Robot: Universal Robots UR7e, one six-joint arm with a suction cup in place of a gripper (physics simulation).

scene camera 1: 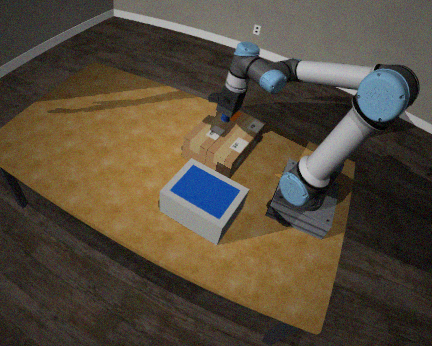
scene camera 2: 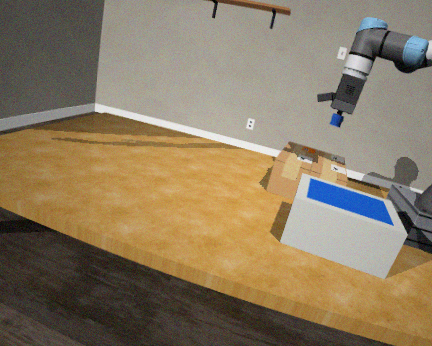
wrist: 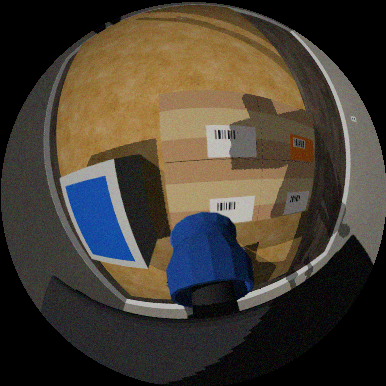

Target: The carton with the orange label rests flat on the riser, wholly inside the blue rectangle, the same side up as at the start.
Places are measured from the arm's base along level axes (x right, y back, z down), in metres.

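Where they show: hand, tool point: (scene camera 1: 225, 118) (scene camera 2: 334, 125) (wrist: 203, 240).
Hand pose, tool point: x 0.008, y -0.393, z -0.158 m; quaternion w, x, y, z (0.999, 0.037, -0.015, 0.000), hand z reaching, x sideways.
After its pixels a point has its place.
The carton with the orange label (scene camera 1: 235, 116) {x 0.225, y -0.431, z -0.015 m} (scene camera 2: 310, 150) {x 0.224, y -0.436, z -0.015 m} (wrist: 301, 147) {x 0.225, y -0.444, z -0.015 m} stands in a tight block of several cartons, at the block's far corner from the riser and partly in shadow. The light grey riser (scene camera 1: 189, 219) {x -0.322, y -0.319, z 0.038 m} (scene camera 2: 340, 240) {x -0.322, y -0.322, z 0.043 m} (wrist: 118, 187) {x -0.122, y -0.395, z -0.019 m} stands beside the block, with a blue rectangle (scene camera 1: 205, 191) {x -0.226, y -0.319, z -0.020 m} (scene camera 2: 350, 200) {x -0.225, y -0.315, z -0.020 m} (wrist: 100, 217) {x -0.191, y -0.339, z -0.020 m} on its top. Nothing lies on the rectangle. My gripper (scene camera 1: 225, 119) (scene camera 2: 336, 121) (wrist: 202, 222), a blue suction cup, is open and holds nothing. It hangs above the cartons, apart from them in the second scene view.
White-labelled cartons (scene camera 1: 239, 145) {x 0.063, y -0.330, z -0.016 m} (scene camera 2: 336, 169) {x 0.050, y -0.340, z -0.016 m} (wrist: 231, 141) adjoin the orange-labelled one. The arm's base (scene camera 1: 305, 215) {x -0.088, y 0.033, z 0.005 m} stands on the wooden table (scene camera 1: 125, 165) {x -0.224, y -0.699, z 0.100 m} (scene camera 2: 150, 200) {x -0.346, y -0.784, z 0.100 m}, to the right of the cartons and riser in the first scene view. A wall shelf (scene camera 2: 250, 5) shows high up.
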